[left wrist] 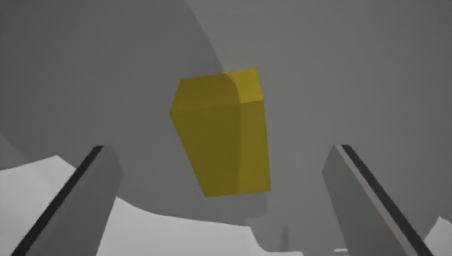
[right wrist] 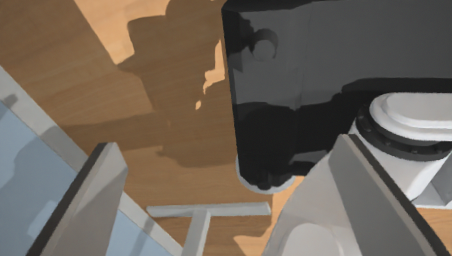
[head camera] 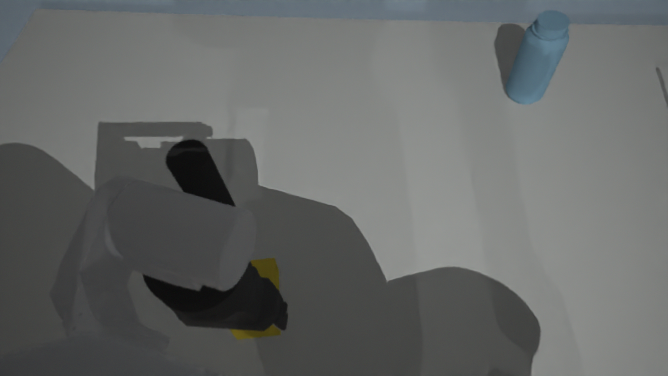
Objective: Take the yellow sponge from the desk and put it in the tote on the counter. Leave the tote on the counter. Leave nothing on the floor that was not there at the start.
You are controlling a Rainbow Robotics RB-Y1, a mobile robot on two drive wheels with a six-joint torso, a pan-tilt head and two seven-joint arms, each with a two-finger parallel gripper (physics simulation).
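Frame: origin at the robot's base, x left, y back, z up, level; centimetres.
Seen in the pictures: left gripper, fingertip midpoint: (left wrist: 222, 159) (head camera: 241, 319); right gripper, fingertip midpoint: (right wrist: 228, 152).
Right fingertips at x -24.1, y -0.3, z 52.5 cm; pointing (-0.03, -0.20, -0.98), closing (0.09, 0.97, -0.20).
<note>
Pixels of each thing's top centre, then the offset from my right fingertips to it. Level surfaces: height alone.
- yellow sponge, middle of its top: (left wrist: 228, 158) (head camera: 253, 292) dx +47.1, dy -18.0, dz +24.0 cm
- grey desk, its level: dz +19.5 cm
- blue bottle, middle of its top: (head camera: 553, 20) dx +15.6, dy -71.3, dz +36.0 cm
- wooden floor, its level: dz -52.5 cm
The yellow sponge (head camera: 268, 272) (left wrist: 225, 145) lies on the grey desk (head camera: 320, 100) (left wrist: 350, 60). In the head camera the left arm and its dark gripper cover most of it; its upper and lower ends show. In the left wrist view it lies beyond and between the widely spread fingertips, with space on both sides. My left gripper (left wrist: 222, 159) is open and holds nothing. My right gripper (right wrist: 228, 152) is open and empty, with the floor and the robot's base below it. The tote and the counter do not show in these views.
A blue bottle (head camera: 537, 60) stands on the desk at the upper right of the head camera view. In the right wrist view, the robot's black base (right wrist: 320, 50) stands on the wooden floor (right wrist: 185, 135), near a light T-shaped bar (right wrist: 210, 209) and a pale-edged blue surface (right wrist: 25, 165).
</note>
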